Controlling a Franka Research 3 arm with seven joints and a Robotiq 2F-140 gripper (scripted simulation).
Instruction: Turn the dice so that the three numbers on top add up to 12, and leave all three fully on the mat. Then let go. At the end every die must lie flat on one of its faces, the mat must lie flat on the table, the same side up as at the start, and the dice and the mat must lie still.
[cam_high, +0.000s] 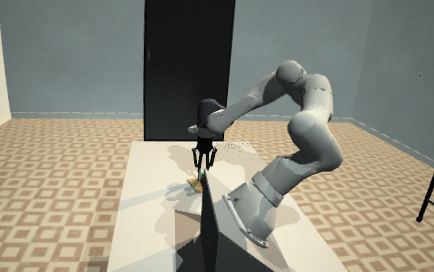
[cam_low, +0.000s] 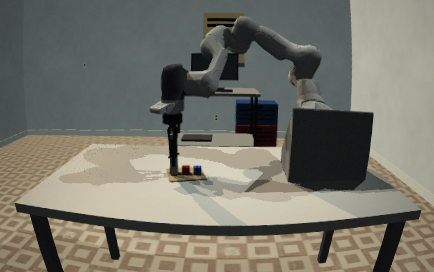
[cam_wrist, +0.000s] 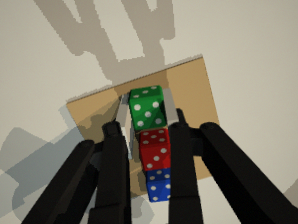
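Right now my hand is 20 mm above the green die. Also, from my hand: blue die (90 mm behind, 20 mm below); red die (50 mm behind, 20 mm below); tan mat (40 mm below, 40 mm behind).
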